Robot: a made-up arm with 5 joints.
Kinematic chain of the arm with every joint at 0, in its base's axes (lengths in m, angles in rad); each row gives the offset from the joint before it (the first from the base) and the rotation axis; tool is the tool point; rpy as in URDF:
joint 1: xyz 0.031 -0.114 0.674 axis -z
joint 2: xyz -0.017 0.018 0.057 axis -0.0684 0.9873 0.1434
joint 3: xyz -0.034 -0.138 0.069 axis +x
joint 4: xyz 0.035 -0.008 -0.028 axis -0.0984 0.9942 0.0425
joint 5: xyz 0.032 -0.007 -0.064 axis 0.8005 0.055 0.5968
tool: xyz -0.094 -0.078 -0.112 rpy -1.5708 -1.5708 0
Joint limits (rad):
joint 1: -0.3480..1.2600
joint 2: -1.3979..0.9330
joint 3: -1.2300..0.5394
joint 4: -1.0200..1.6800
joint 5: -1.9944..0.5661
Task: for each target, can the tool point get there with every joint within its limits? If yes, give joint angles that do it. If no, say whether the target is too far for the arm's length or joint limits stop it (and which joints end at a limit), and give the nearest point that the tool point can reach.
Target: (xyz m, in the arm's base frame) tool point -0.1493 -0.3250 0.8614
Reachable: yes | joints 0.2037 0.3541 -0.2703 1.1222 -0.2506
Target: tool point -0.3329 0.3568 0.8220
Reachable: no: too far | nearest point -0.2014 0.0960 0.7643 | short by 0.298 m
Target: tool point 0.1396 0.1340 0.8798
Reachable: no: joint limits stop it (at a limit: joint 1, joint 3, joint 4) | nearest point -0.0318 0.0158 0.8176 | short by 0.217 m
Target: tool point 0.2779 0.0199 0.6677
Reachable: no: joint limits stop it (at a limit: joint 1, joint 3, joint 5) | nearest point 0.2029 -0.1307 0.6801 | short by 0.169 m
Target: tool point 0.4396 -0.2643 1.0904
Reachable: no: too far | nearest point 0.1815 -0.2409 0.9322 | short by 0.304 m
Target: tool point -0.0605 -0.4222 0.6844
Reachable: yes | joints 0.2283 -1.0765 -0.7192 -0.5531 -0.3781
